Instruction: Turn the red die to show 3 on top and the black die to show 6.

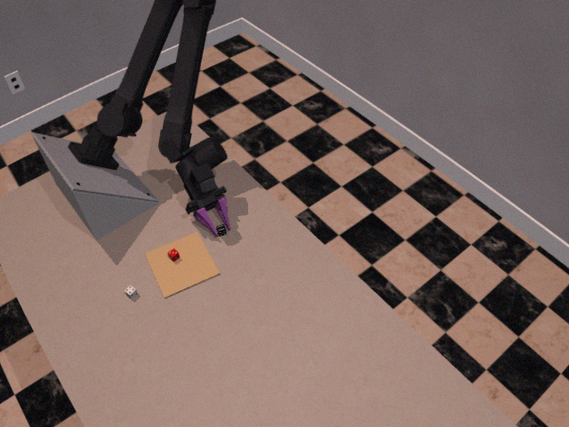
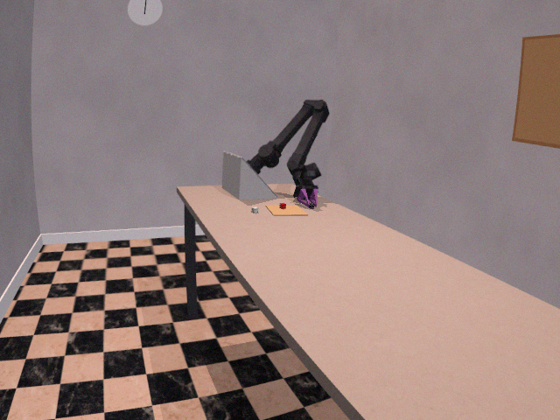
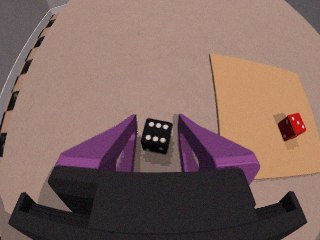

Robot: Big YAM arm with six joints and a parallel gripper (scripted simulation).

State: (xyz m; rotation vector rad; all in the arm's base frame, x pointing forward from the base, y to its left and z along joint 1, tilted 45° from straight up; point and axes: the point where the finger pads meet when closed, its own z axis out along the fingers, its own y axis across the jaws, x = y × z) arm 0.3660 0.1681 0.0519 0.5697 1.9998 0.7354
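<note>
The black die lies 10 mm below my hand. From my hand the other things lie so: orange mat 10 mm ahead, 130 mm to the right, 10 mm below; white die 10 mm ahead, 260 mm to the right, 10 mm below; red die 10 mm behind, 130 mm to the right.
</note>
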